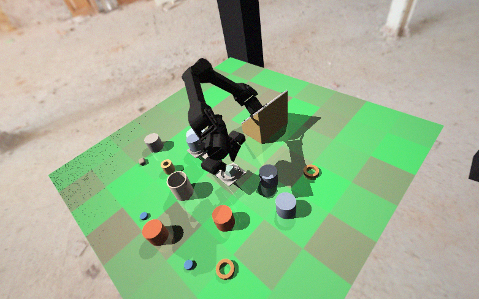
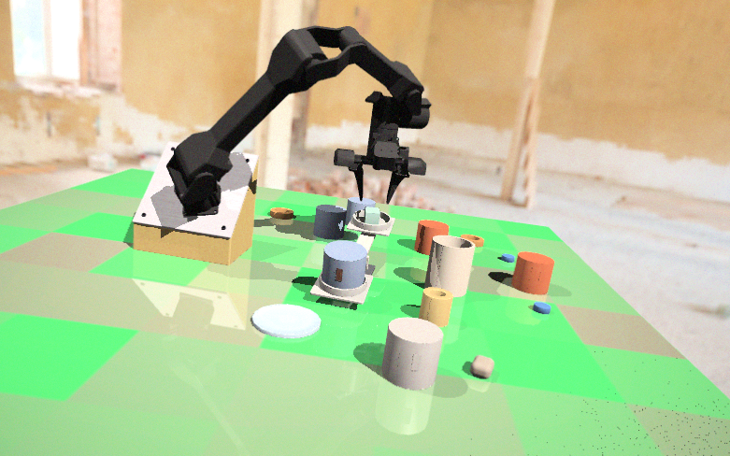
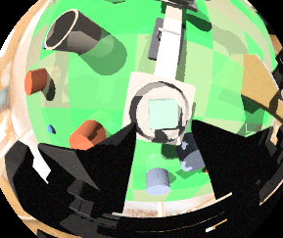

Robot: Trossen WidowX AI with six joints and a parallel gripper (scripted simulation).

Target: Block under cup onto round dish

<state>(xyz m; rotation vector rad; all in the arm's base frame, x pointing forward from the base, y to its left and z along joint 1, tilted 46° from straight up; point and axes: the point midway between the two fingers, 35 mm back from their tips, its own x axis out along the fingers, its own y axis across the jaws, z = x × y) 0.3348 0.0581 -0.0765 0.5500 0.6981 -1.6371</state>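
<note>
Now: gripper tip 30 mm above the pale green block. Round my gripper tip: round pale dish (360 mm to the right, 140 mm behind, 110 mm below).
</note>
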